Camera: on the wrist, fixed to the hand. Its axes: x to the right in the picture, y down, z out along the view.
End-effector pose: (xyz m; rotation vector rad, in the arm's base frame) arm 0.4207 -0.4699 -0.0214 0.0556 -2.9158 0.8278
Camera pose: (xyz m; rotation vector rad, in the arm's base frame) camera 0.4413 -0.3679 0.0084 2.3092 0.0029 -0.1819
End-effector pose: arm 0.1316 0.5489 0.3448 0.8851 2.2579 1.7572
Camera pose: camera 0.1341 0.4819 0.4298 -1.9947 0.7302 -0.0068
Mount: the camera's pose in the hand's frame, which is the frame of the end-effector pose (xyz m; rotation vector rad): -0.0175 0.0699 -0.0808 -0.0804 0.4189 -3.0760
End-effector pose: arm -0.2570 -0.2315 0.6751 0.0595 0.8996 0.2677
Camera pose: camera -0.3447 -0.1734 0.6496 -1.3982 0.4563 -2.5792
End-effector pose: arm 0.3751 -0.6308 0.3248 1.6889 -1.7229 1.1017
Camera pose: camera 0.2935 -0.5615 0.3412 1.3872 1.5030 -0.3997
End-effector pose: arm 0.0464 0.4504 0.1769 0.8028 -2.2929 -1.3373
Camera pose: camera 0.0856 0.4348 0.2766 -2.2527 -0.7881 0.4474
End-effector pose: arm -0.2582 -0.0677 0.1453 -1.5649 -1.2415 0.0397
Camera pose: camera -0.1718 -0.1270 0.1182 1.4638 -1.7625 -1.9085
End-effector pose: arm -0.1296 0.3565 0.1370 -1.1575 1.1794 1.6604
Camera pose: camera -0.1708 0.2588 0.1588 -1.3227 -0.9513 -0.9885
